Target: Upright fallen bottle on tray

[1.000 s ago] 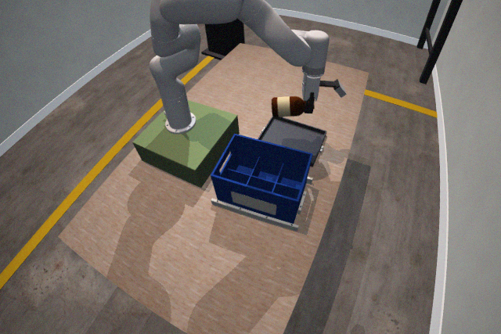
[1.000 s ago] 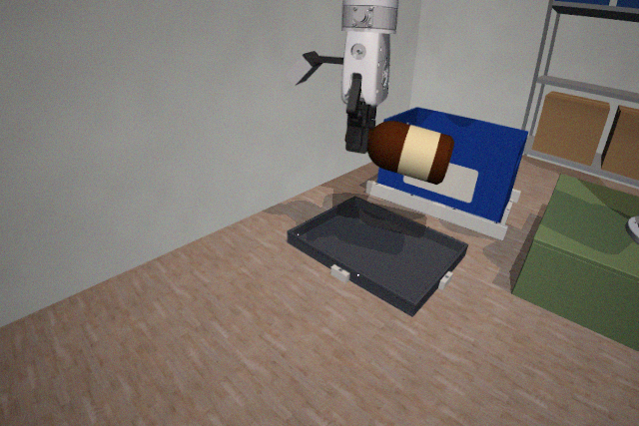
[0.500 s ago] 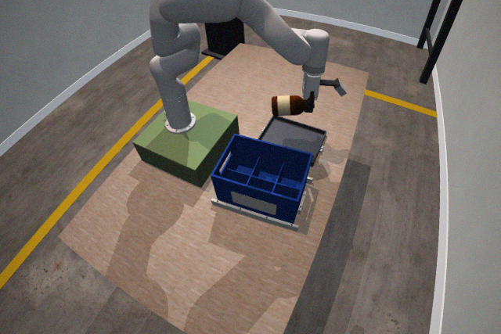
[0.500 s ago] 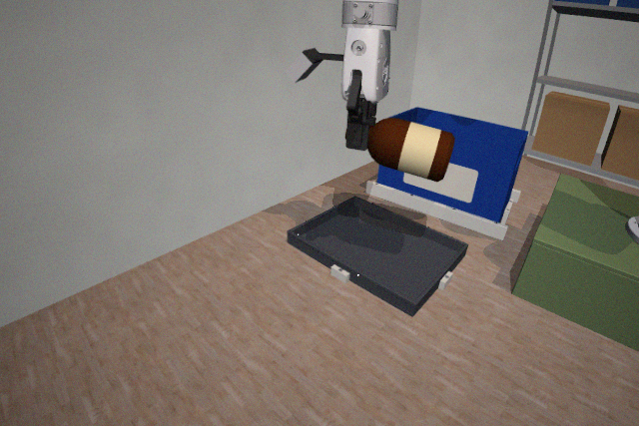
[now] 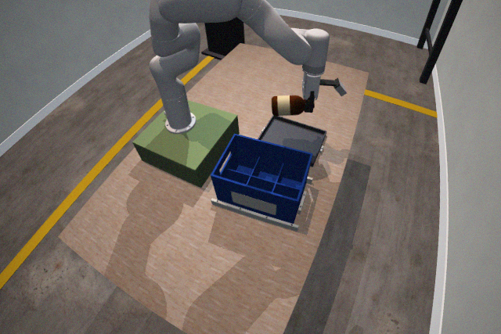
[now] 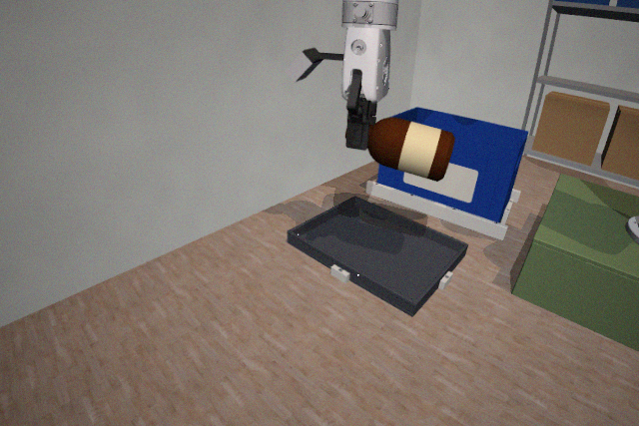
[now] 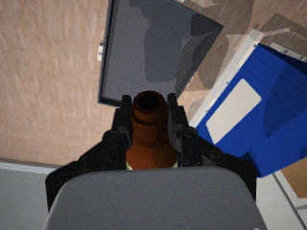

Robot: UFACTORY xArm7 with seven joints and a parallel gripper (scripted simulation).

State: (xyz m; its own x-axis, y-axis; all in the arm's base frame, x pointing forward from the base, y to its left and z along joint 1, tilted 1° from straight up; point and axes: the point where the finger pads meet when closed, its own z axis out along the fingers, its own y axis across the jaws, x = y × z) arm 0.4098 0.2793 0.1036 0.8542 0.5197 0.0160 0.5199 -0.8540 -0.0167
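Right now the brown bottle is 50 mm behind my hand, 30 mm to the right of it and 10 mm below it. Also, from my hand: dark grey tray (40 mm behind, 20 mm to the right, 190 mm below); blue crate (10 mm ahead, 300 mm to the right, 120 mm below).
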